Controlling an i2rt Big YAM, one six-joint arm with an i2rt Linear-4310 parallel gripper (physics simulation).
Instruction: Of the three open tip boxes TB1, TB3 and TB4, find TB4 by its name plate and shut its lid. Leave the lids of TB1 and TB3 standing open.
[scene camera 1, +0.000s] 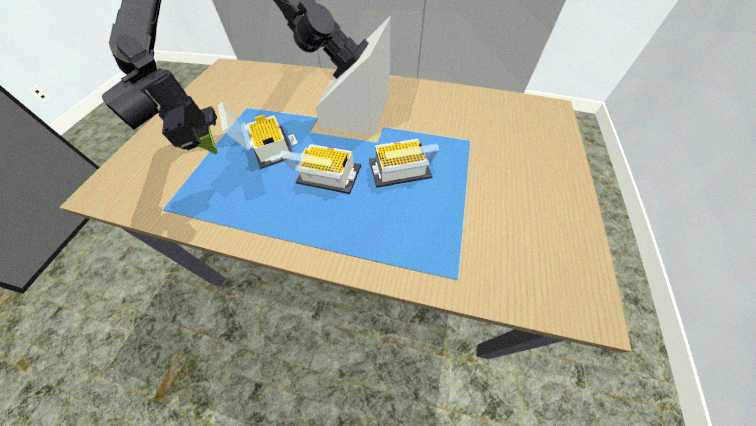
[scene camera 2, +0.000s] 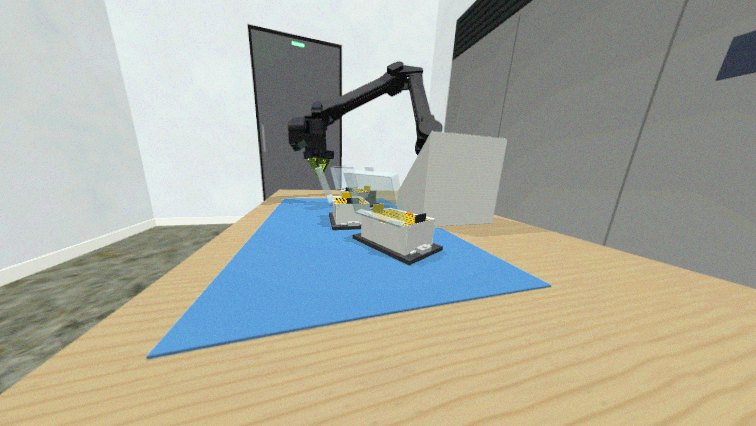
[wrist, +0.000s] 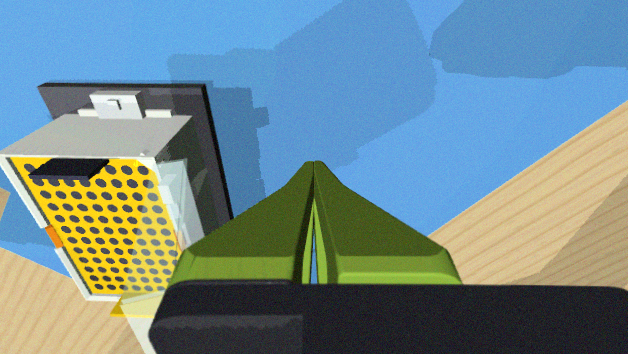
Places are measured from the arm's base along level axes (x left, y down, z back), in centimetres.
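Pixels of known places: gripper, fingertip midpoint: (scene camera 1: 216, 152) (scene camera 2: 319, 178) (wrist: 313, 175); arm's base, origin of the base link: (scene camera 1: 352, 61) (scene camera 2: 446, 167).
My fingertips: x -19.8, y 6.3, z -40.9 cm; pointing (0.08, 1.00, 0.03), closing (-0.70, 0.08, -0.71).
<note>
For each thing: its middle in the pictures, then the offset to it from my fingertips. "spot": a spot on its surface instead. Level surfaces: height alone.
- left box, body centre: (wrist: 121, 211) (scene camera 1: 272, 137) (scene camera 2: 360, 197) dx +3.8, dy +6.5, dz +15.4 cm
- middle box, surface spot: (scene camera 1: 323, 176) spot: dx +28.1, dy +2.8, dz +4.6 cm
- right box, body centre: (scene camera 2: 400, 227) (scene camera 1: 399, 157) dx +42.1, dy +6.5, dz +20.7 cm
- left lid, surface spot: (scene camera 1: 236, 128) spot: dx -2.4, dy +0.9, dz +10.3 cm
- middle lid, surface spot: (scene camera 1: 289, 158) spot: dx +22.7, dy -4.3, dz +1.5 cm
- right lid, surface spot: (scene camera 1: 432, 151) spot: dx +51.5, dy -4.2, dz +14.9 cm
- small white name plate, surface spot: (scene camera 1: 292, 139) spot: dx +7.5, dy +9.6, dz +19.4 cm
- blue mat, its level: dy +9.8 cm
- wooden table, its level: dy +10.1 cm
Three white tip boxes with yellow perforated tops stand on dark bases: the left box (scene camera 1: 269, 151) (wrist: 120, 132), the middle box (scene camera 1: 323, 177) and the right box (scene camera 1: 403, 172) (scene camera 2: 388, 236). All three have clear lids standing open: the left lid (scene camera 1: 236, 128), the middle lid (scene camera 1: 289, 158) and the right lid (scene camera 1: 432, 151). A small white name plate (scene camera 1: 292, 139) stands right of the left box; its writing is too small to read, and the other plates cannot be read. My gripper (scene camera 1: 215, 151) (scene camera 2: 319, 168) (wrist: 313, 175) is shut and empty, raised on the lid side of the left box.
A blue mat (scene camera 1: 402, 227) (scene camera 2: 296, 291) lies under the boxes on the wooden table (scene camera 1: 529, 211) (scene camera 2: 476, 359). A tall pale screen (scene camera 1: 362, 95) (scene camera 2: 465, 179) stands behind the boxes, by the arm's base. The arm reaches in from the left in scene camera 1.
</note>
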